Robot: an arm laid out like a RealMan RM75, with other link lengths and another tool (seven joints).
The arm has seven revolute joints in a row. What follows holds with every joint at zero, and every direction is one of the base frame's. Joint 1 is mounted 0.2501 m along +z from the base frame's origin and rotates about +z. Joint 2 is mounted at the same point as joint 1 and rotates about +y. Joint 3 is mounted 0.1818 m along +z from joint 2 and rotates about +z. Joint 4 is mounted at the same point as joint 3 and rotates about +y. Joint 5 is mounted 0.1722 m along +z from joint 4 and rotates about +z. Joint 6 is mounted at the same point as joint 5 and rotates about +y. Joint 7 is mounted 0.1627 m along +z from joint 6 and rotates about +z. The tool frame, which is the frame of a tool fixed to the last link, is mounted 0.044 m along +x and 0.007 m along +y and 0.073 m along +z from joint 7; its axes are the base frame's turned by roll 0, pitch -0.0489 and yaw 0.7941 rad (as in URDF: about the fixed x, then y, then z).
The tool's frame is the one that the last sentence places.
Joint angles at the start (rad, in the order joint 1, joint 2, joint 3, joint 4, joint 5, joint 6, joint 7):
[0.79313, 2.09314, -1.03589, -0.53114, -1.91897, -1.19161, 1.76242]
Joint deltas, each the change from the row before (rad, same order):
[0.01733, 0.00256, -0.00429, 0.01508, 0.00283, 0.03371, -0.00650]
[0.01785, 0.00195, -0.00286, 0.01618, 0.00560, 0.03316, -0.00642]
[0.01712, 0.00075, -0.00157, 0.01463, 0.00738, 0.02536, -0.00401]
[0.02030, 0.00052, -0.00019, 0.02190, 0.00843, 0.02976, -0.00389]
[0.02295, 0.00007, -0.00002, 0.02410, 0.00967, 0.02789, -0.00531]
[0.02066, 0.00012, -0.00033, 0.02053, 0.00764, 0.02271, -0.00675]
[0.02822, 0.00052, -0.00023, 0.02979, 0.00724, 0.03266, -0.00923]
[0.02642, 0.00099, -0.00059, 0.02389, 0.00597, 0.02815, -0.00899]
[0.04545, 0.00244, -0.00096, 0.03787, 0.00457, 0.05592, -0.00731]
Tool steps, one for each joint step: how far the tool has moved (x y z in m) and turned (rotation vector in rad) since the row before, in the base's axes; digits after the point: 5 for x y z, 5 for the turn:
[-0.00080, 0.00564, -0.00237, 0.01731, -0.01153, 0.00219]
[-0.00134, 0.00586, -0.00198, 0.01816, -0.00858, 0.00065]
[-0.00229, 0.00489, -0.00134, 0.01393, -0.00373, 0.00030]
[-0.00196, 0.00500, -0.00189, 0.01407, -0.00384, -0.00469]
[-0.00268, 0.00465, -0.00200, 0.01197, -0.00319, -0.00236]
[-0.00248, 0.00373, -0.00177, 0.00932, -0.00426, 0.00164]
[-0.00227, 0.00462, -0.00275, 0.01187, -0.00972, 0.00103]
[-0.00288, 0.00425, -0.00228, 0.01086, -0.00947, 0.00548]
[-0.00394, 0.00835, -0.00338, 0.02367, -0.02157, 0.00379]

